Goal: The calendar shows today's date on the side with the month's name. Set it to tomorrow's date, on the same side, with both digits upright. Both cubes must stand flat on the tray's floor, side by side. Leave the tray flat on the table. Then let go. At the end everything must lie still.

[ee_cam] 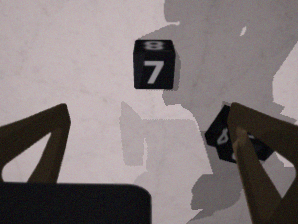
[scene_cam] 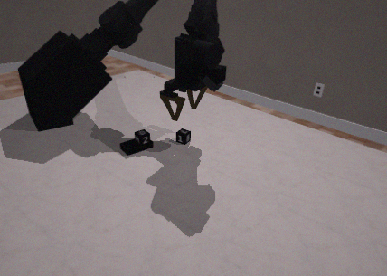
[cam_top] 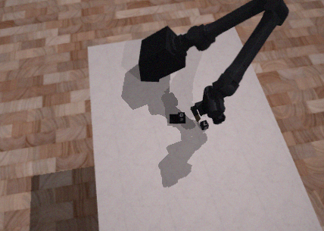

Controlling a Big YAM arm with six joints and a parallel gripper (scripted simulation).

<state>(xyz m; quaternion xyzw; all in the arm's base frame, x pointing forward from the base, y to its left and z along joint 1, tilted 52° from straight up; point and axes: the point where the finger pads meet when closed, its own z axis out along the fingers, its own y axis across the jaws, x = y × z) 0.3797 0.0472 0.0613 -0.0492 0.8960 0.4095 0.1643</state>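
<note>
The black digit cube lies 80 mm below my hand. Also, from my hand: black tray: 120 mm to the right, 80 mm below, 60 mm behind.
</note>
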